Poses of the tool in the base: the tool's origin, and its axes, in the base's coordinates. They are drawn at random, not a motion.
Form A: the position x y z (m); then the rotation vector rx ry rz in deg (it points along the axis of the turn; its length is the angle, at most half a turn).
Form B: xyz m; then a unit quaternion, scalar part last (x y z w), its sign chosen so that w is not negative. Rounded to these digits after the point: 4 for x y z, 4 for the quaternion.
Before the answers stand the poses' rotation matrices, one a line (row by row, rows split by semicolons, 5 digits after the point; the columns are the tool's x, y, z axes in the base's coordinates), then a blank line. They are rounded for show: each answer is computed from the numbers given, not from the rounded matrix.
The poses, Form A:
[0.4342 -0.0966 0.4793 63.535 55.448 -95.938]
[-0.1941 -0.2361 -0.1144 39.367 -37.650 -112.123]
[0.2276 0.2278 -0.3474 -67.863 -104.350 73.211]
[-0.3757 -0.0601 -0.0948 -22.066 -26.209 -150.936]
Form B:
-0.21313 0.94209 -0.25891; -0.24597 -0.30820 -0.91897; -0.94556 -0.13218 0.29741
-0.41219 0.59027 -0.69403; -0.88952 -0.42553 0.16637; -0.19713 0.68593 0.70046
-0.41278 0.32067 -0.85252; 0.91076 0.13356 -0.39074; -0.01144 -0.93773 -0.34718
-0.86593 0.46157 0.19264; -0.36961 -0.85003 0.37528; 0.33697 0.25377 0.90667

[0.4342 -0.0966 0.4793 0.4466 0.3897 -0.6743 0.4405]
[-0.1941 -0.2361 -0.1144 0.2797 -0.2675 -0.7966 0.4644]
[0.2276 0.2278 -0.3474 -0.4474 -0.6880 0.4827 0.3056]
[-0.3757 -0.0601 -0.0948 -0.1391 -0.1652 -0.9517 0.2184]

